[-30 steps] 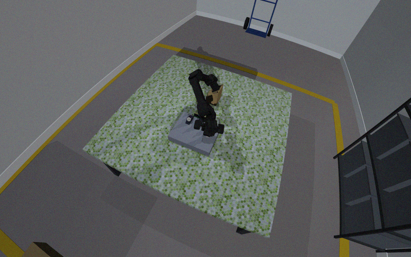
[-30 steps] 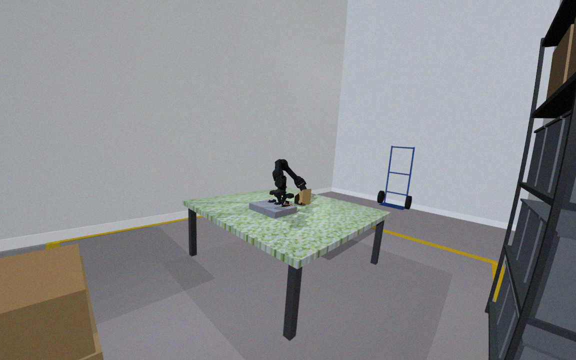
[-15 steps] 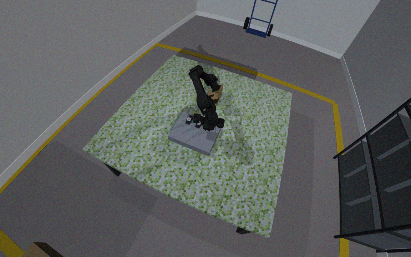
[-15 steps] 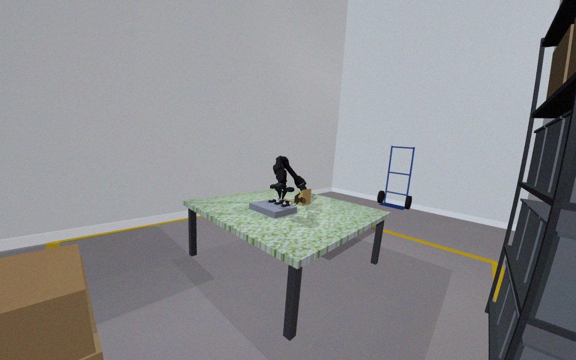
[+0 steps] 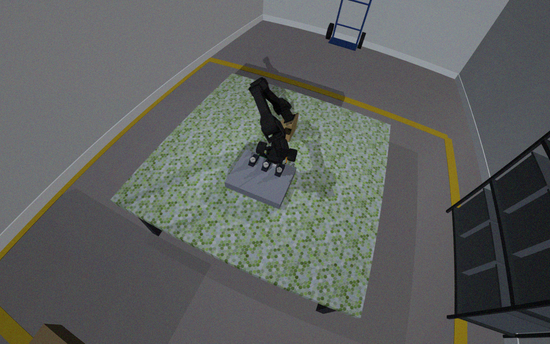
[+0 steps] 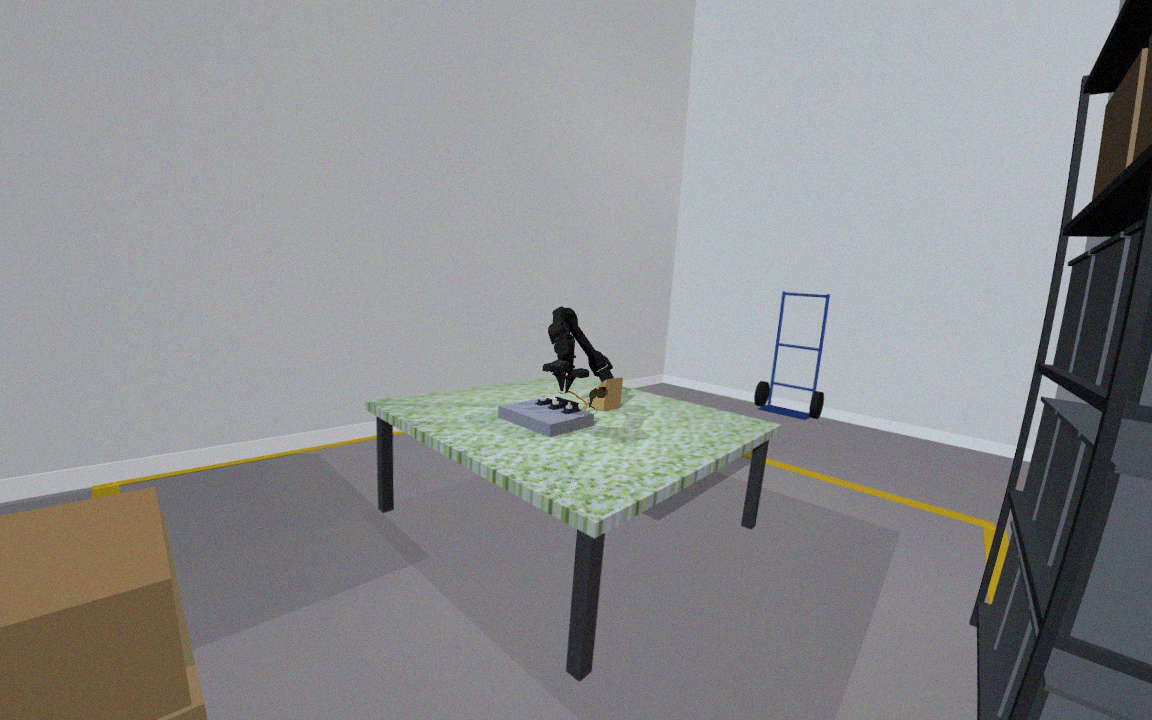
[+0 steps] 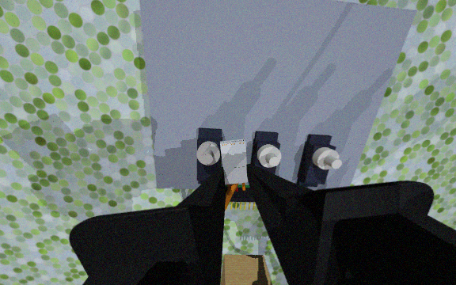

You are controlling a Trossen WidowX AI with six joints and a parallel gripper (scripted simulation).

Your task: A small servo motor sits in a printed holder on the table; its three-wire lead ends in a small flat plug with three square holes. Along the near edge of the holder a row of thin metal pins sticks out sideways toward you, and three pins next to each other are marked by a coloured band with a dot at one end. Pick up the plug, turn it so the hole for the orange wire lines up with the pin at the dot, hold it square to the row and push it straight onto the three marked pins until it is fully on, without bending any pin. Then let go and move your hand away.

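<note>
Right now the blue band is 80 mm behind my gripper tip, 70 mm to the right of it and 50 mm below it. From my gripper tip the other things lie so: grey holder 100 mm below, 80 mm ahead, 60 mm to the right.
</note>
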